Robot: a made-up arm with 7 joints.
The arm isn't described. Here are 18 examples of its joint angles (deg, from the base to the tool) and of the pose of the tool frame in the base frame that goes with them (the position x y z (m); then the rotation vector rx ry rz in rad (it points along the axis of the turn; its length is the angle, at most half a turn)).
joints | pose
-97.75 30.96 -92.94 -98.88 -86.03 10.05 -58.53 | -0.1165 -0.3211 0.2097 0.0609 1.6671 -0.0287
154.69 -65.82 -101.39 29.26 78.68 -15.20 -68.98 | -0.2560 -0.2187 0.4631 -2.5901 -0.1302 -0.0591
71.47 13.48 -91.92 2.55 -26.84 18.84 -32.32 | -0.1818 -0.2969 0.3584 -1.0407 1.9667 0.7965
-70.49 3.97 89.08 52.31 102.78 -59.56 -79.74 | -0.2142 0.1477 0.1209 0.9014 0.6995 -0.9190
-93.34 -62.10 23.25 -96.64 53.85 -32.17 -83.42 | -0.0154 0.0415 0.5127 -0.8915 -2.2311 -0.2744
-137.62 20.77 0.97 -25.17 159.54 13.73 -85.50 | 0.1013 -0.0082 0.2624 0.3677 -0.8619 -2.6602
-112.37 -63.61 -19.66 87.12 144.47 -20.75 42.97 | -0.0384 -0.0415 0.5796 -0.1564 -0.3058 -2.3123
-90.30 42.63 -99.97 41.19 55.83 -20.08 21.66 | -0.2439 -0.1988 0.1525 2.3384 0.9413 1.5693
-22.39 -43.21 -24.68 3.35 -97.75 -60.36 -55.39 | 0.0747 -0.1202 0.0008 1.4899 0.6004 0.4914
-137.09 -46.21 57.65 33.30 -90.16 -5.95 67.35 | -0.0206 0.1731 0.5364 -2.0589 0.8290 -1.8653
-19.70 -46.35 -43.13 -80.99 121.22 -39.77 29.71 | 0.0224 -0.1383 0.0748 1.6348 1.7586 -0.6259
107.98 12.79 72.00 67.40 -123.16 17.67 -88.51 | -0.1419 0.2253 0.3830 1.7803 -0.1734 -1.7611
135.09 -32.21 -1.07 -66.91 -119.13 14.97 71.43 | -0.5179 -0.0151 0.3931 1.0173 1.4598 -1.7745
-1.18 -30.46 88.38 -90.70 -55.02 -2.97 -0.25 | -0.1437 0.2122 0.2284 1.2126 -0.6508 2.3638
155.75 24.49 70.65 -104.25 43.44 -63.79 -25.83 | -0.1736 0.1451 0.3383 0.4385 2.0906 -1.3193
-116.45 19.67 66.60 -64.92 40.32 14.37 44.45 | -0.0806 0.1045 0.2716 0.1717 2.5131 -1.0720
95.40 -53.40 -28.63 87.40 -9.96 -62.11 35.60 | -0.5389 -0.0717 0.1789 -1.5534 -0.5207 -1.9802
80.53 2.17 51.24 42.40 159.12 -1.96 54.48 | -0.3096 0.1706 0.3230 -0.6337 0.9155 1.9445
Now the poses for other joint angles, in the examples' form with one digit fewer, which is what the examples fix.
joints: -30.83 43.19 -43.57 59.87 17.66 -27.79 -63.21
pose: -0.393 -0.161 0.094 -0.101 0.322 -1.711
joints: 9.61 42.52 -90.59 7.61 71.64 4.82 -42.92
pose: -0.243 -0.209 0.356 -2.802 0.351 0.149
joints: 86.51 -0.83 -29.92 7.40 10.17 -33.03 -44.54
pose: -0.411 -0.187 0.379 -0.928 1.799 -0.537
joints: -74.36 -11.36 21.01 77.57 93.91 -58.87 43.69
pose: 0.022 0.089 0.145 -1.113 -0.580 -2.148
